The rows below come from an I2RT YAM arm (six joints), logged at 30 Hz.
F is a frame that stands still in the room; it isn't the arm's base.
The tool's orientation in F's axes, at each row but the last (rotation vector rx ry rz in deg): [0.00 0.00 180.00]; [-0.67 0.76 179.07]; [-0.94 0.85 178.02]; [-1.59 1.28 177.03]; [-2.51 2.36 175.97]
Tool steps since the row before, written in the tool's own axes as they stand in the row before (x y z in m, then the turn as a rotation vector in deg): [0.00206 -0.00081 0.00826 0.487 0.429 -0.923]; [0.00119 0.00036 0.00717 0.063 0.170 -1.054]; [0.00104 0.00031 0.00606 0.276 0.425 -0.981]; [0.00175 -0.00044 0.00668 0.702 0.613 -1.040]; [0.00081 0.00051 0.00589 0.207 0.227 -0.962]
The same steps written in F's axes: [-0.00206 0.00081 0.00826 -0.487 -0.429 -0.923]; [-0.00125 -0.00028 0.00716 -0.058 -0.178 -1.053]; [-0.00111 -0.00022 0.00605 -0.280 -0.425 -0.980]; [-0.00184 0.00063 0.00664 -0.714 -0.591 -1.044]; [-0.00101 -0.00029 0.00587 -0.196 -0.239 -0.961]
